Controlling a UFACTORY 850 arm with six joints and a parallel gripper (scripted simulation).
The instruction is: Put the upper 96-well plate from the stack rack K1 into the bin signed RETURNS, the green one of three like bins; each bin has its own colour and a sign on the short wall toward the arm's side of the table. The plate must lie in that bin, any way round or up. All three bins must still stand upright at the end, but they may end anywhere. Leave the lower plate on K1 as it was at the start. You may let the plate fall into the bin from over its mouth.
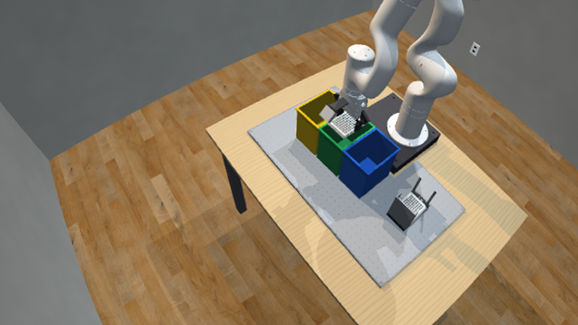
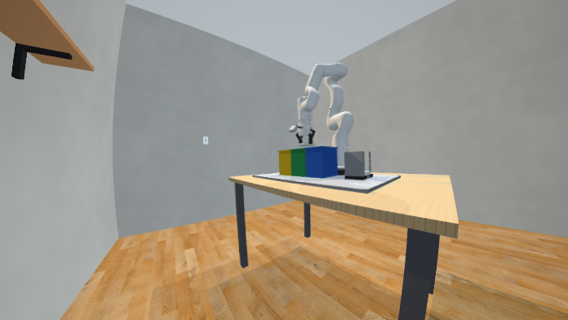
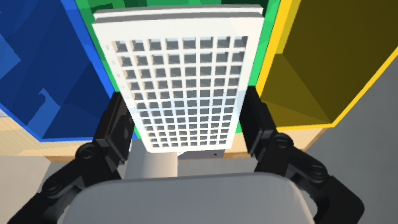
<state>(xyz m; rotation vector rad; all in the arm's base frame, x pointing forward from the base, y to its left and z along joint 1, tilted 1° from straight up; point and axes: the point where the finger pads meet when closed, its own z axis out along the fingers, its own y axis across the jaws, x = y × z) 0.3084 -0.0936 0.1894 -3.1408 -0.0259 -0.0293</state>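
Now: the green bin 130 mm below my hand. The rest, counted from my hand: blue bin (130 mm to the left, 130 mm below); yellow bin (130 mm to the right, 130 mm below).
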